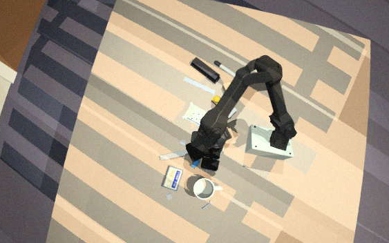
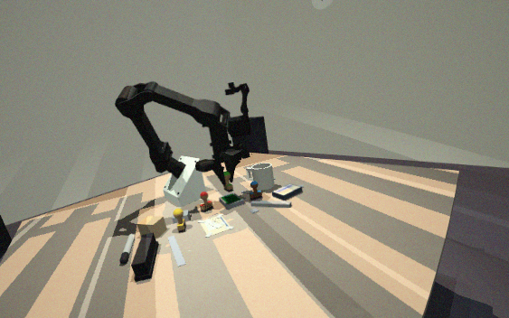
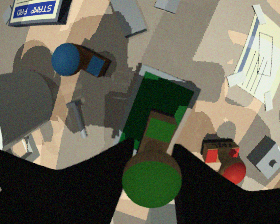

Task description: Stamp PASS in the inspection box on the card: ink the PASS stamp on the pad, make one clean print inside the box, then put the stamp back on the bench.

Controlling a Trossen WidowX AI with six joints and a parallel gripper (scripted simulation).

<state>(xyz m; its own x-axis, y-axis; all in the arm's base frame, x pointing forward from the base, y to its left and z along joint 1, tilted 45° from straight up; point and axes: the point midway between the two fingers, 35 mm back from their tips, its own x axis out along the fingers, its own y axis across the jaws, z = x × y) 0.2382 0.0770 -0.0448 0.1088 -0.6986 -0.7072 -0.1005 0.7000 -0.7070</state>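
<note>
My gripper tip is 10 cm short of the card, 12 cm to the left of it and 7 cm above it. From my gripper tip the other things lie so: green-knobbed stamp right at my gripper tip; then red stamp 2 cm behind, 8 cm to the right, 5 cm below; then green ink pad 7 cm below.
</note>
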